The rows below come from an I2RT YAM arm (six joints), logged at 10 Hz.
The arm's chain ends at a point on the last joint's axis. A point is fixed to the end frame.
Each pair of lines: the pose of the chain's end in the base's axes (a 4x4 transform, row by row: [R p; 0 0 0 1], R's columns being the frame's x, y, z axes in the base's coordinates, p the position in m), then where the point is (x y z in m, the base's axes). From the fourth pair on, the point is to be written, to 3 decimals.
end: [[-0.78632 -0.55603 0.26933 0.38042], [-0.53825 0.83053 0.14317 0.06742], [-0.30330 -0.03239 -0.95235 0.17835], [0 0 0 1]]
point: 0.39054 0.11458 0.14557
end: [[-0.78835 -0.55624 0.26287 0.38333], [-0.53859 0.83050 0.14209 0.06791], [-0.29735 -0.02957 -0.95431 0.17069], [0 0 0 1]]
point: 0.39323 0.11503 0.13778
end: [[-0.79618 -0.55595 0.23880 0.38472], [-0.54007 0.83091 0.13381 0.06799], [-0.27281 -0.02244 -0.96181 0.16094], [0 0 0 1]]
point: 0.39383 0.11482 0.12740
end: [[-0.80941 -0.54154 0.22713 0.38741], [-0.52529 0.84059 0.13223 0.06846], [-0.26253 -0.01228 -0.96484 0.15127], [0 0 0 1]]
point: 0.397 0.115 0.118
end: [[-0.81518 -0.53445 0.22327 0.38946], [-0.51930 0.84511 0.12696 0.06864], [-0.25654 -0.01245 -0.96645 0.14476], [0 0 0 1]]
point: 0.399 0.115 0.111
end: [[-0.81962 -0.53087 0.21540 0.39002], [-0.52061 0.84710 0.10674 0.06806], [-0.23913 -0.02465 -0.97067 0.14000], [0 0 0 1]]
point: 0.400 0.114 0.105
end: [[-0.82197 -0.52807 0.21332 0.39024], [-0.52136 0.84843 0.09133 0.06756], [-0.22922 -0.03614 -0.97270 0.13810], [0 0 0 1]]
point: 0.400 0.113 0.103
